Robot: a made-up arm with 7 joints. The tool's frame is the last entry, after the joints.
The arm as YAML. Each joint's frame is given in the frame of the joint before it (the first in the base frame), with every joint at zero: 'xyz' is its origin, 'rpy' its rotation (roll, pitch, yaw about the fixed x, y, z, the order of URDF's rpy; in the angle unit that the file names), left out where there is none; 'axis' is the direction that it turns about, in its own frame. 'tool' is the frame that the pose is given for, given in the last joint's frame.
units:
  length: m
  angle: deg
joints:
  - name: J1
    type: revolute
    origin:
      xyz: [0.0, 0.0, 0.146]
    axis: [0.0, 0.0, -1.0]
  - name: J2
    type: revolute
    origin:
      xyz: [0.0, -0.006, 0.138]
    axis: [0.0, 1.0, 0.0]
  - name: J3
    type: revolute
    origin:
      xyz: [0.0, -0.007, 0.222]
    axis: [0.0, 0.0, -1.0]
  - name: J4
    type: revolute
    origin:
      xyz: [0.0, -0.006, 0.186]
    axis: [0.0, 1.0, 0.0]
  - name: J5
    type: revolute
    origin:
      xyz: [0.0, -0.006, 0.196]
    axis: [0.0, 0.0, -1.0]
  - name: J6
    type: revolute
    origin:
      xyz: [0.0, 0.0, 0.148]
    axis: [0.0, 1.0, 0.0]
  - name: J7
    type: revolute
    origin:
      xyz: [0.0, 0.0, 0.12]
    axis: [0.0, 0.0, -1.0]
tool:
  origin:
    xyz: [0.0, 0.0, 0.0]
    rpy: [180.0, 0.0, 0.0]
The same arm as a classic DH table. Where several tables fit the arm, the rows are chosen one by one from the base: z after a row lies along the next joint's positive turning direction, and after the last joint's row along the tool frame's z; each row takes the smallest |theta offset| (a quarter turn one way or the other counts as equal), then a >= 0, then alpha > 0; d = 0 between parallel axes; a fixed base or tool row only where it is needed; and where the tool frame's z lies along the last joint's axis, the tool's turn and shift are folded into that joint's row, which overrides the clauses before.
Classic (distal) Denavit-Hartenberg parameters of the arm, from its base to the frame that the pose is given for. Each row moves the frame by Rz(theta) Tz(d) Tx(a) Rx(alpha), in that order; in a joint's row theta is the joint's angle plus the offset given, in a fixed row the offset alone. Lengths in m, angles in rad.
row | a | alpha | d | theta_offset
base (fixed) | 0 | 3.1416 | 0 | 0
J1 | 0 | 1.5708 | -0.284 | 0
J2 | 0 | -1.5708 | -0.013 | 0
J3 | 0 | 1.5708 | -0.408 | 0
J4 | 0 | -1.5708 | -0.012 | 0
J5 | 0 | 1.5708 | -0.344 | 0
J6 | 0 | -1.5708 | 0 | 0
J7 | 0 | 0 | -0.12 | 0

